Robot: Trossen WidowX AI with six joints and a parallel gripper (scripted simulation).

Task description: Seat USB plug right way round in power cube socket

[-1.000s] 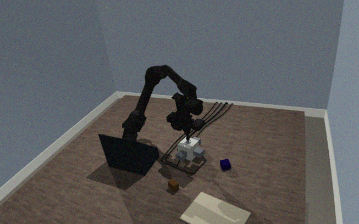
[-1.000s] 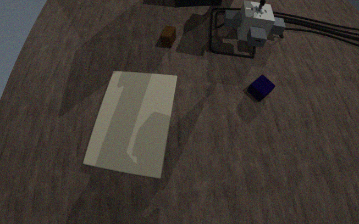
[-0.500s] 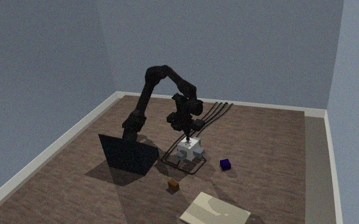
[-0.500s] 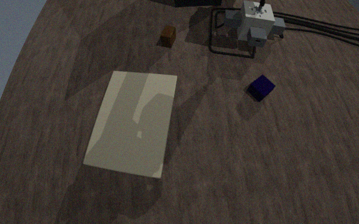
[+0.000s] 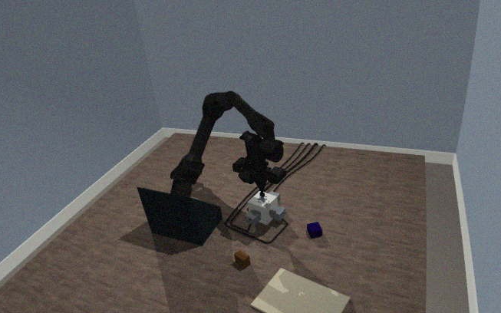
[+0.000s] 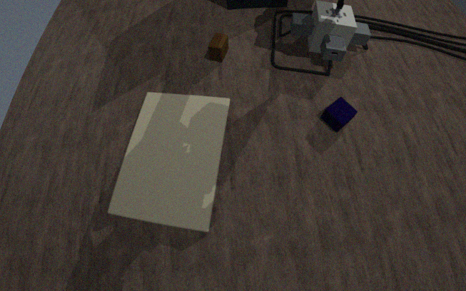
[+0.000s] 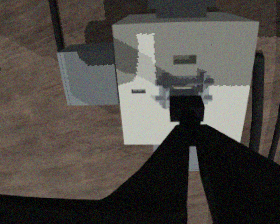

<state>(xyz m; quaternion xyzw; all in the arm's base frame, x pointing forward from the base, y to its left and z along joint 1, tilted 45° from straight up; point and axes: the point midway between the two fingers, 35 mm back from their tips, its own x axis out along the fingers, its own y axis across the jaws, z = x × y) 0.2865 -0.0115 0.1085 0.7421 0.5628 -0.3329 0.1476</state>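
Right now my gripper tip is 2 cm above the black USB plug. Also, from my gripper tip: blue cube 19 cm ahead, 7 cm to the right, 10 cm below; then cream sheet 20 cm ahead, 36 cm to the right, 11 cm below; then brown cube 1 cm behind, 24 cm to the right, 10 cm below.
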